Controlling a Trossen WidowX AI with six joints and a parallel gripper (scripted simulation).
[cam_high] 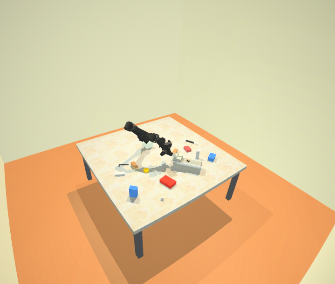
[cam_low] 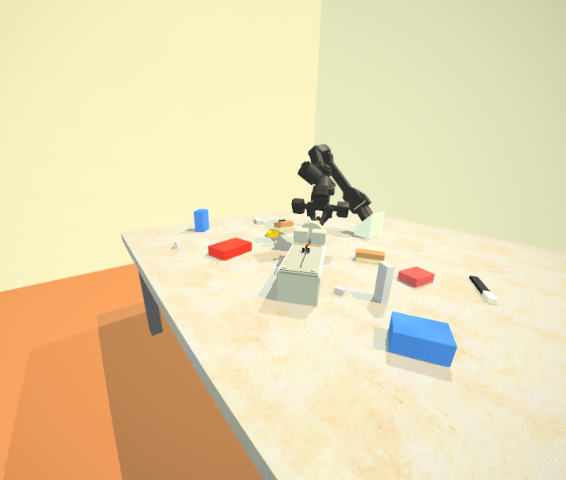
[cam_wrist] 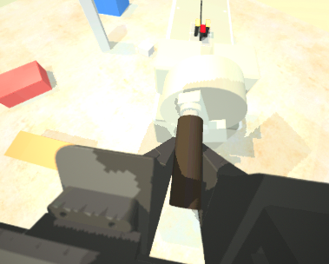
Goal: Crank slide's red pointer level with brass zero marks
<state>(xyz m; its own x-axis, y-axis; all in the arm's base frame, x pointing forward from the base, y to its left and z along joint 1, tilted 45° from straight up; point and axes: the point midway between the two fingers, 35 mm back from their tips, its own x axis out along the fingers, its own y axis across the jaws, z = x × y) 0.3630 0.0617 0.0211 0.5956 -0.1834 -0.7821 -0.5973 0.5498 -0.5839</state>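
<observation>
Now: gripper tip 10 mm below the crank. Also, from my gripper tip: brown crank handle 10 mm behind, 10 mm to the right, 30 mm above; red pointer 130 mm ahead, 90 mm to the left, 10 mm below; yellow disc 30 mm behind, 270 mm to the right, 80 mm below.
</observation>
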